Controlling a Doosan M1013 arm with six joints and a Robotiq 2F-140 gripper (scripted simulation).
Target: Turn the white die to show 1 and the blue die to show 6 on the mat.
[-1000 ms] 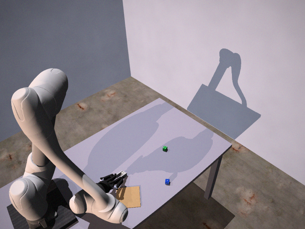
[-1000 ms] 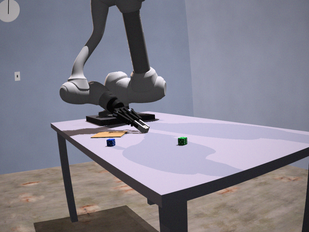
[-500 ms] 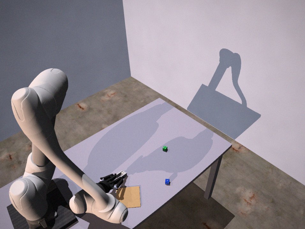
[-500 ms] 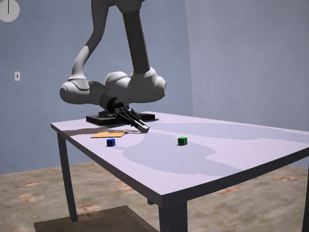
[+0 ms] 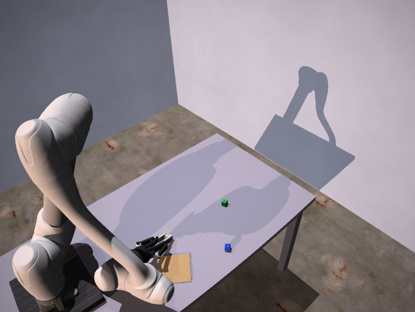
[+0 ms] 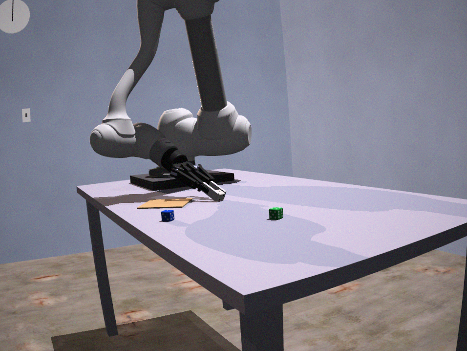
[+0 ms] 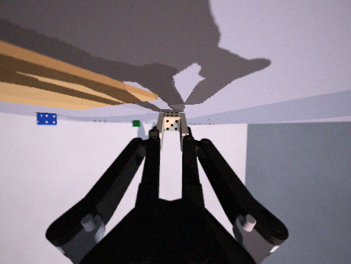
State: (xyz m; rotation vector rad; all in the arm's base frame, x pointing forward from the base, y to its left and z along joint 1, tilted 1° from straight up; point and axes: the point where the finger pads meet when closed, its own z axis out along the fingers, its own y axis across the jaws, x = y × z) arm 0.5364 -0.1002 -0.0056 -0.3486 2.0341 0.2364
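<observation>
The tan mat lies 6 cm behind my hand, 14 cm to the right of it and 3 cm below it. Also, from my hand: green die: 36 cm ahead, 2 cm to the right, 2 cm below; white die: 2 cm ahead, 1 cm to the left, 1 cm below; blue die: 18 cm ahead, 22 cm to the right, 2 cm below.
</observation>
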